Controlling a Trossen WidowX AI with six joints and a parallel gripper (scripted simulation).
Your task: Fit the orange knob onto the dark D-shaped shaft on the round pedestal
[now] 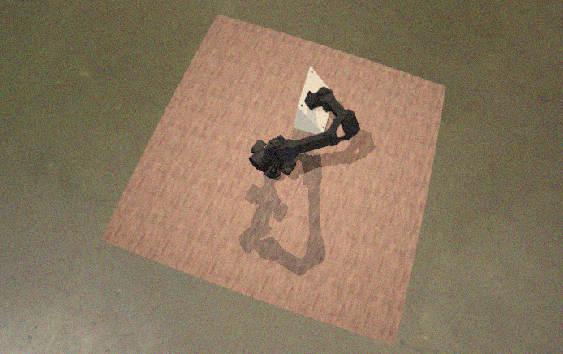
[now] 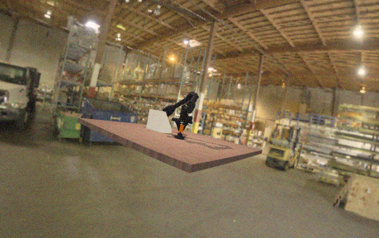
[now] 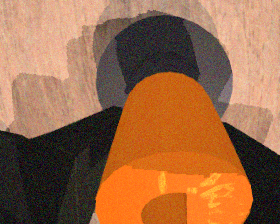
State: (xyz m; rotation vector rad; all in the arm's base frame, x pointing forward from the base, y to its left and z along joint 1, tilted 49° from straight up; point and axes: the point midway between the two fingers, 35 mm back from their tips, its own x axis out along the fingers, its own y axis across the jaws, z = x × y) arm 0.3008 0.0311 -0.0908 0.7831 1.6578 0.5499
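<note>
My gripper tip is 4 cm above the dark D-shaped shaft. Round my gripper tip: orange knob: 2 cm above.
</note>
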